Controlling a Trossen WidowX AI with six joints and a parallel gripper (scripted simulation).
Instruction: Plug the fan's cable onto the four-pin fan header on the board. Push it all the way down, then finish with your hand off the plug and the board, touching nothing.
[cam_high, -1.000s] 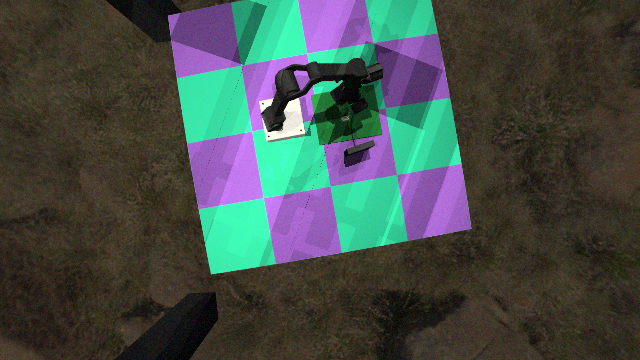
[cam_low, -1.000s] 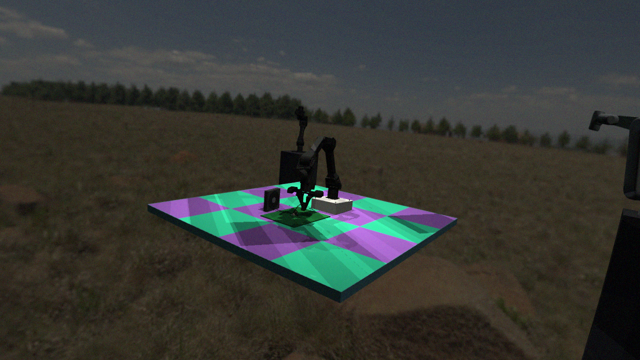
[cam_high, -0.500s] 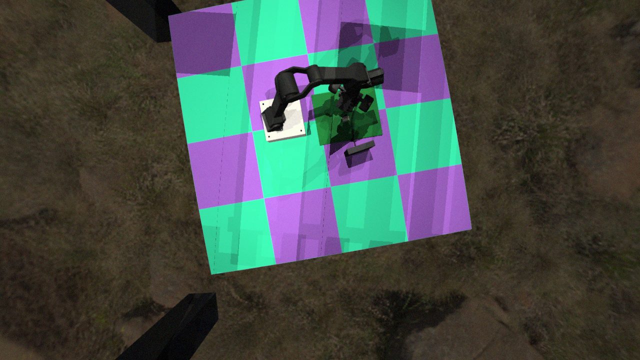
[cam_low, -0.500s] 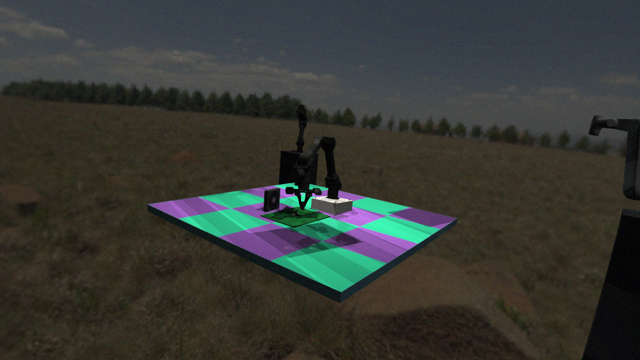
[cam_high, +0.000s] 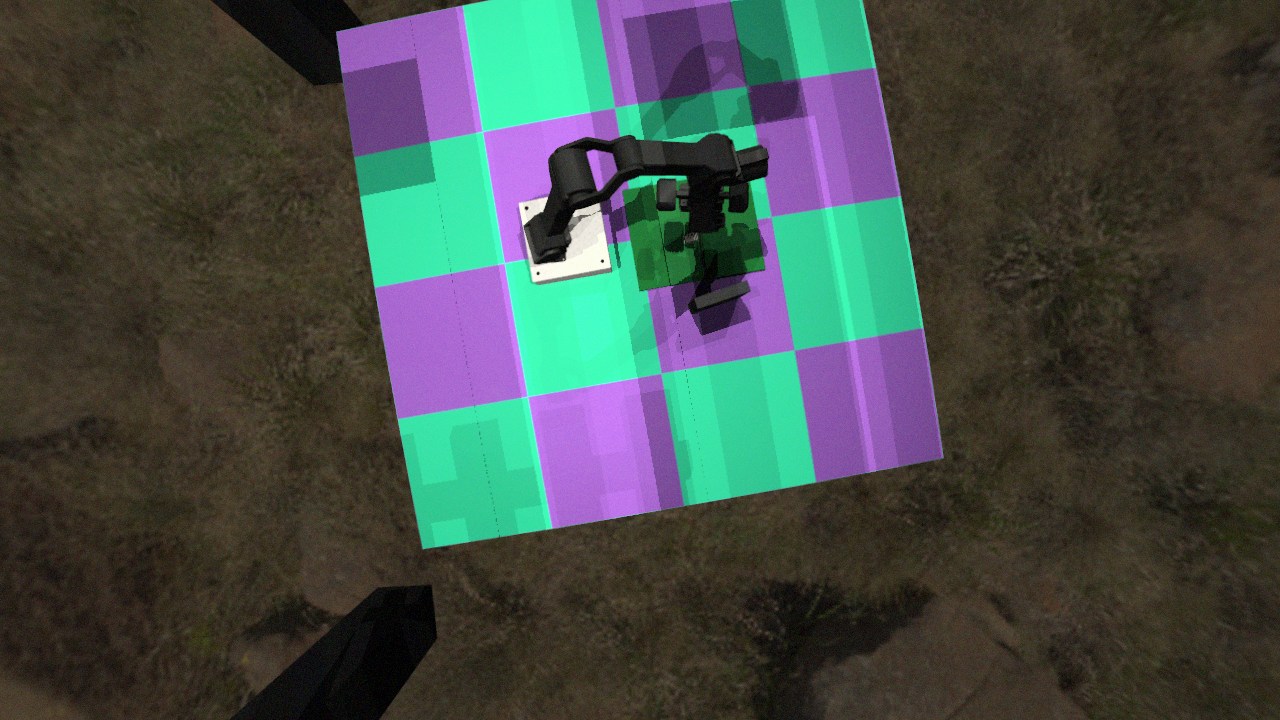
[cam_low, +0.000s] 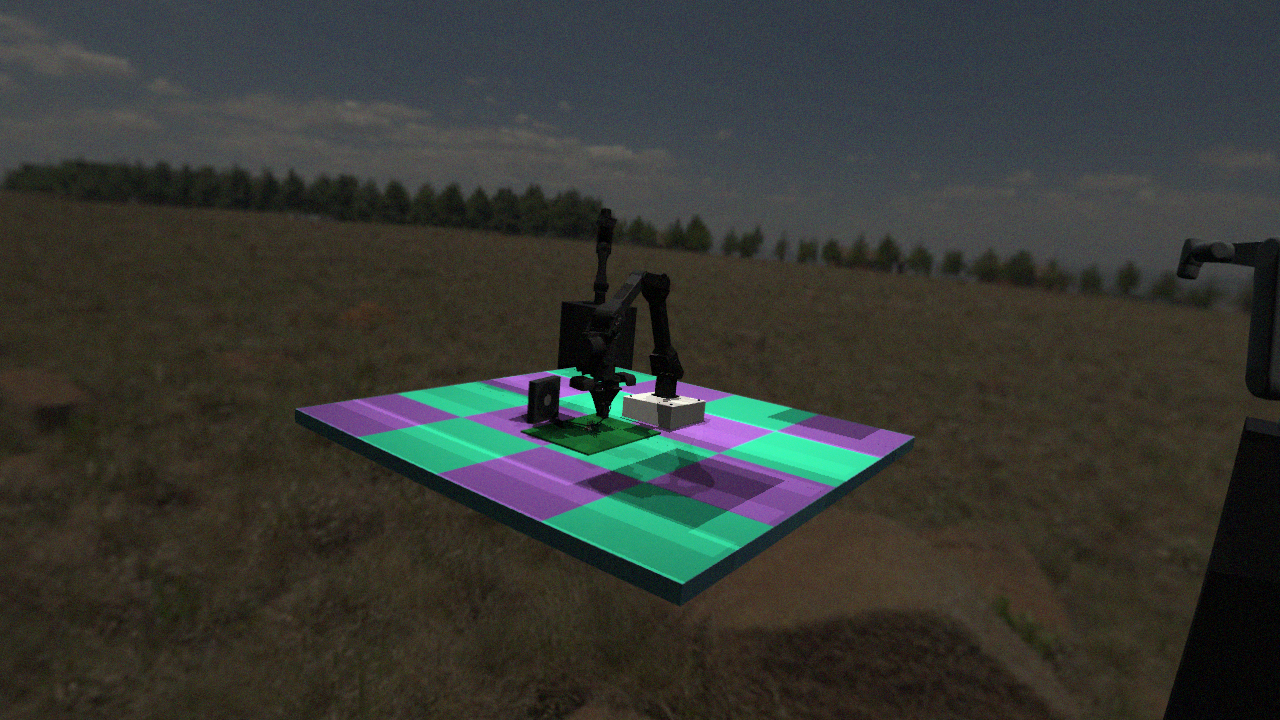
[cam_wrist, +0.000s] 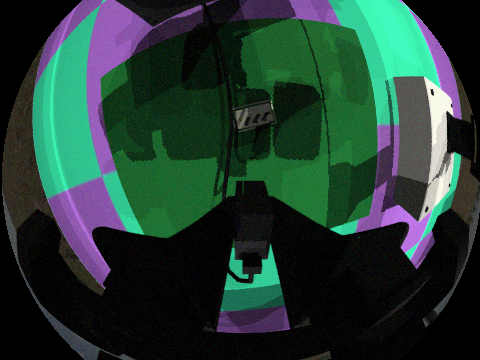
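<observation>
The four-pin header lies 1 cm behind my gripper tip, 5 cm to the right of it and 7 cm below it. Also, from my gripper tip: green board (3 cm to the right, 8 cm below); then dark plug (1 cm to the left, 1 cm above); then black fan (3 cm ahead, 19 cm to the right, 1 cm below).
</observation>
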